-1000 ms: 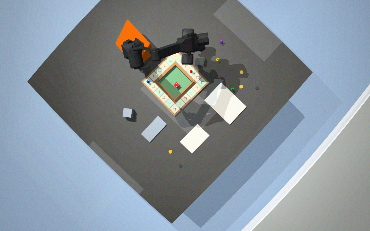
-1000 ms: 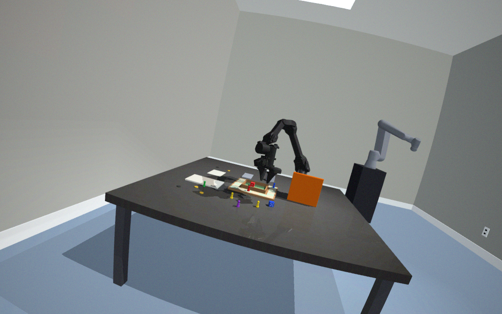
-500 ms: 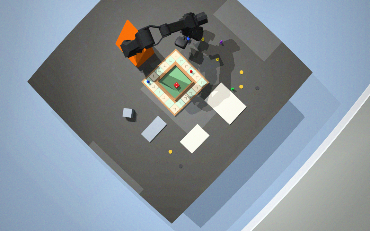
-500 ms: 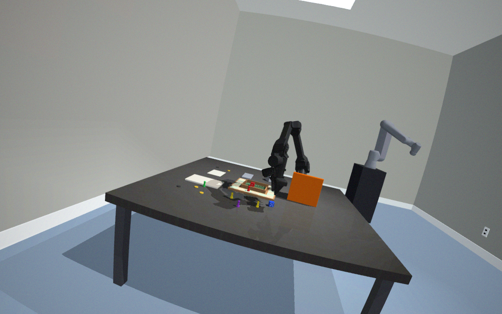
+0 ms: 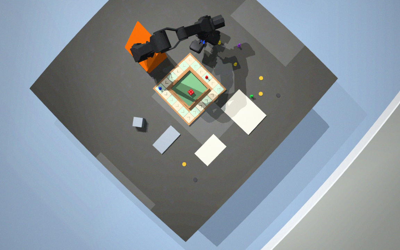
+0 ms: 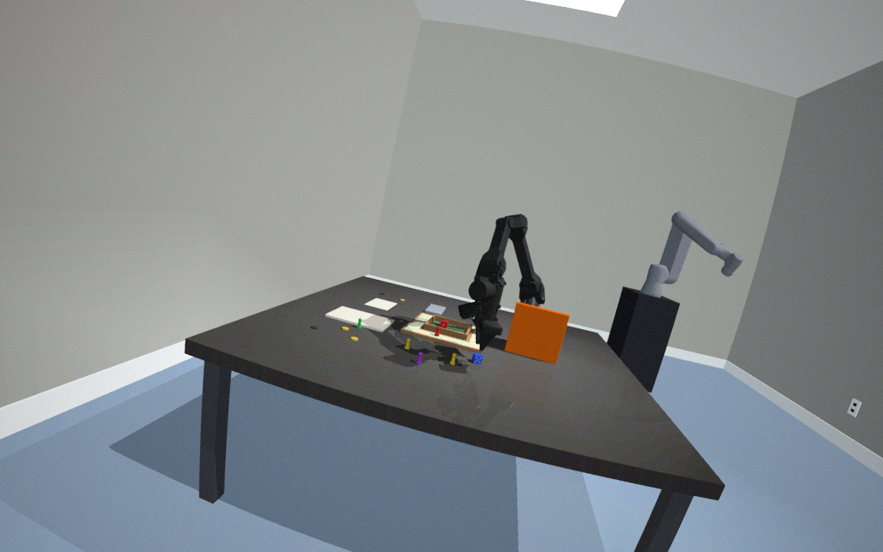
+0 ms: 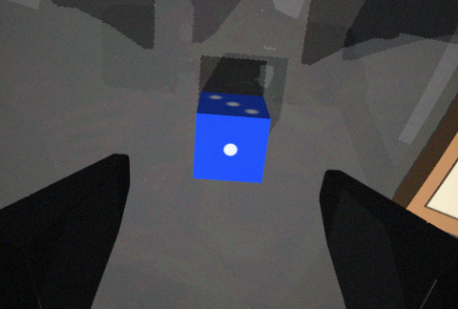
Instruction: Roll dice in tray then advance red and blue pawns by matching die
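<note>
Right now the red pawn is 14 cm ahead of my gripper tip, 14 cm to the right of it and 2 cm below it. The rest, counted from my gripper tip: green tray 11 cm ahead, 25 cm to the right, 4 cm below; grey block 1 cm ahead, 56 cm to the right, 2 cm below; blue pawn 2 cm behind, 35 cm to the right, 2 cm below.
</note>
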